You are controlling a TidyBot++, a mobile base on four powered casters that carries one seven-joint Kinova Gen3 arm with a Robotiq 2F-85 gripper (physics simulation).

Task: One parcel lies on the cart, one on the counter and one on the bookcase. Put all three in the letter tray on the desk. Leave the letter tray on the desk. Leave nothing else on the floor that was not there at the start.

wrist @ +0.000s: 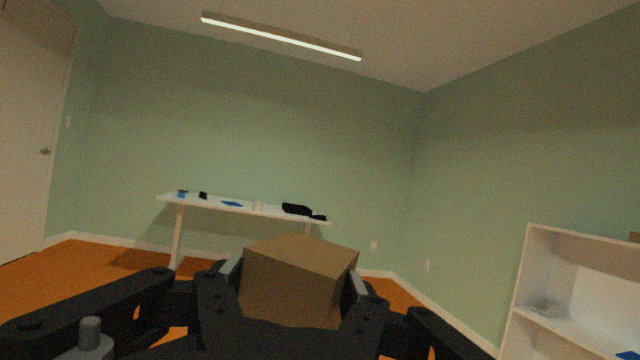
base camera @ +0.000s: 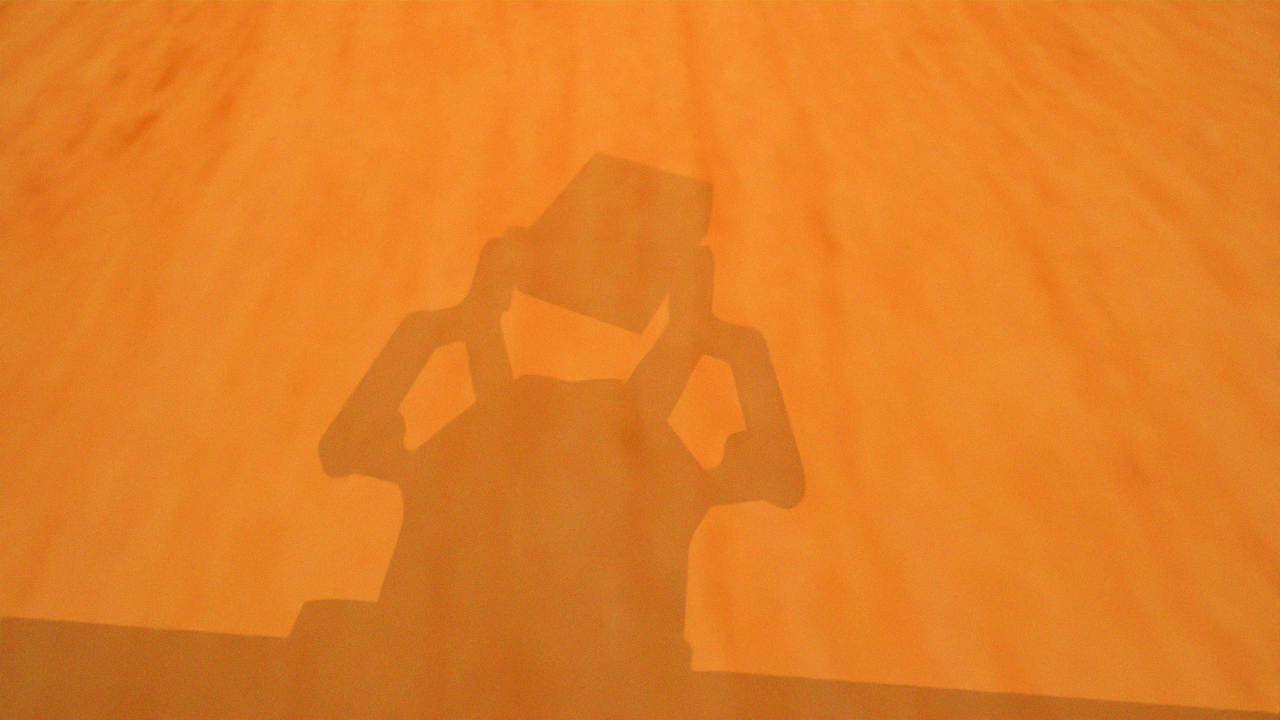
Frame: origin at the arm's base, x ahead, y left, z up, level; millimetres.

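Seen in the pictures: gripper, fingertip midpoint: [wrist: 293,278].
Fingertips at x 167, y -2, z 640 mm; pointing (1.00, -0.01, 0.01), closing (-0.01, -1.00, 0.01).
Note:
A point is followed by its place in that frame.
My gripper [wrist: 293,278] @[x 167, y -2, z 640 mm] is shut on a brown box-shaped parcel [wrist: 287,295] @[x 146, y 0, z 639 mm], held tilted between the fingertips in the wrist view. The white desk [wrist: 245,209] @[x 2591, y 451, z 324 mm] stands across the room against the green wall, well beyond the gripper. A black tray-like object [wrist: 297,209] @[x 2847, y 1, z 374 mm], which looks like the letter tray, lies towards the desk's right end. The white bookcase [wrist: 521,267] @[x 1548, y -1354, z 393 mm] stands at the right. Part of a small brown parcel [wrist: 634,237] @[x 1113, y -1570, z 688 mm] shows on its top at the frame edge. The cart and the counter do not show. The base camera shows the shadow of the gripper and parcel on the floor.
On the desk are a blue item [wrist: 182,193] @[x 2667, y 1058, z 354 mm], a small black item [wrist: 203,195] @[x 2782, y 900, z 356 mm], a flat blue item [wrist: 232,203] @[x 2772, y 613, z 332 mm], a pale mug [wrist: 257,206] @[x 2587, y 351, z 369 mm] and a dark item [wrist: 318,217] @[x 2753, y -206, z 344 mm]. A grey object [wrist: 546,306] @[x 1533, y -1578, z 179 mm] is on a bookcase shelf. A door [wrist: 25,140] @[x 2176, y 2216, z 595 mm] is at the left.

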